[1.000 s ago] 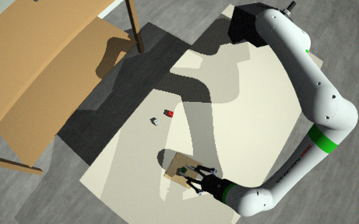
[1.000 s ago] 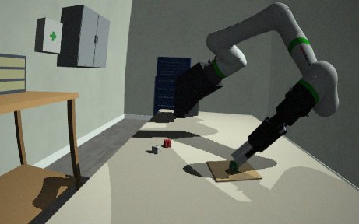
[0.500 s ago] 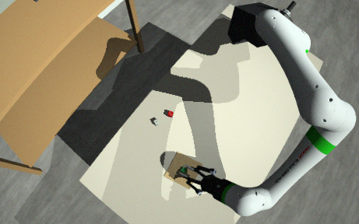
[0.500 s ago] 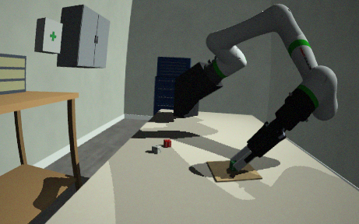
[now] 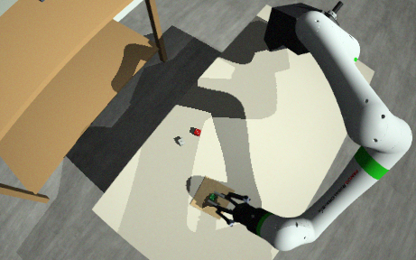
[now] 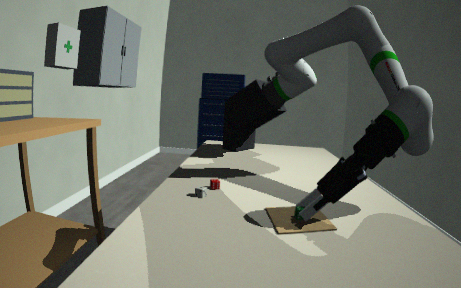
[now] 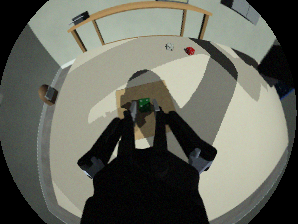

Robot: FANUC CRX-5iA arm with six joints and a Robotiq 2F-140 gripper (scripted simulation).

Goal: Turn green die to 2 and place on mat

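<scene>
Right now the green die is 2 cm to the right of my hand and 2 cm below it. Also, from my hand: red die 15 cm behind, 27 cm to the right, 3 cm below; then mat 2 cm to the right, 4 cm below; then grey die 7 cm behind, 29 cm to the right, 3 cm below.
</scene>
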